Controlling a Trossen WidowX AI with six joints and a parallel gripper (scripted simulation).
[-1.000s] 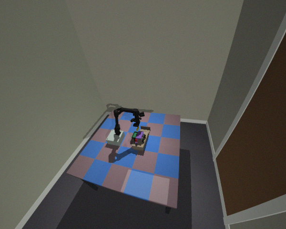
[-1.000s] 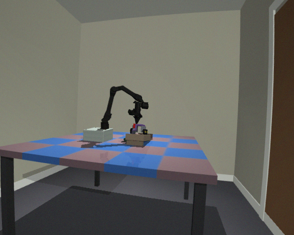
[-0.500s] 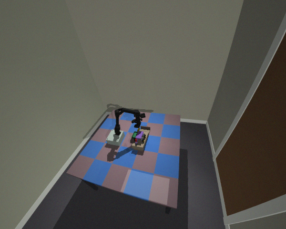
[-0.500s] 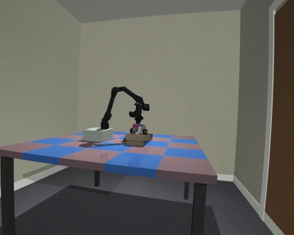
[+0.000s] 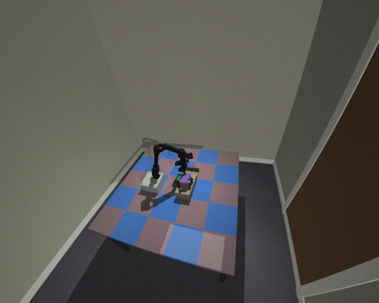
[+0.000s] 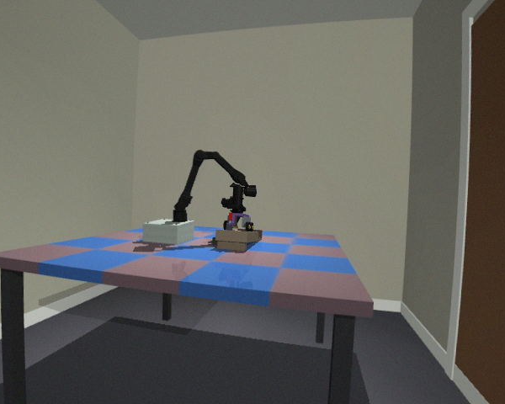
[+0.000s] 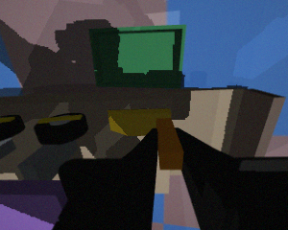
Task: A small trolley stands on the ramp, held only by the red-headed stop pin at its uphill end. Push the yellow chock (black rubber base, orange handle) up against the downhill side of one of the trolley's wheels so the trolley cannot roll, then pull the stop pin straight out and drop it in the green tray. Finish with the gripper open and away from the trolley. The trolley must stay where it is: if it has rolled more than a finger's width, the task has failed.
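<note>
The red-headed stop pin lies 23 cm to the right of my gripper tip, 6 cm ahead of it and 3 cm above it. The rest, counted from my gripper tip: green tray: 10 cm below, 6 cm behind, 4 cm to the right; yellow chock: 2 cm to the right, 1 cm below; trolley: 14 cm to the right, 7 cm ahead, 2 cm above.
</note>
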